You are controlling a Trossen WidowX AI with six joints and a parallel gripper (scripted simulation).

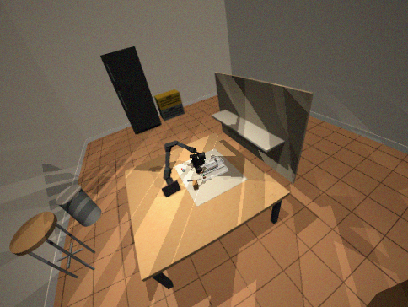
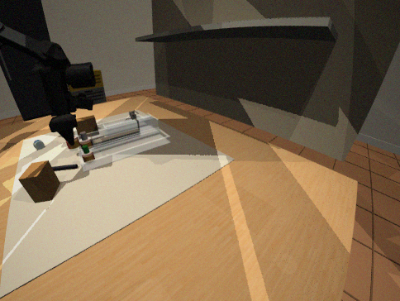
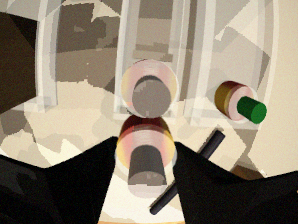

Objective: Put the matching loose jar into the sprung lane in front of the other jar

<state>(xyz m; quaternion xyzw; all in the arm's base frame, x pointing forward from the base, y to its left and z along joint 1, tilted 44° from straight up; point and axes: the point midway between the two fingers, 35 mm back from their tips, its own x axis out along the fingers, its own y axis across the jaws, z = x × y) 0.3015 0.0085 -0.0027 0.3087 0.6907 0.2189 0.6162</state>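
Right now the pale mat is 9 cm ahead of my gripper tip, 5 cm below it and 3 cm to the right of it. The rest, counted from my gripper tip: pusher plate: 15 cm ahead, 1 cm to the left; thin black stick: 8 cm behind, 4 cm to the right, 4 cm below.
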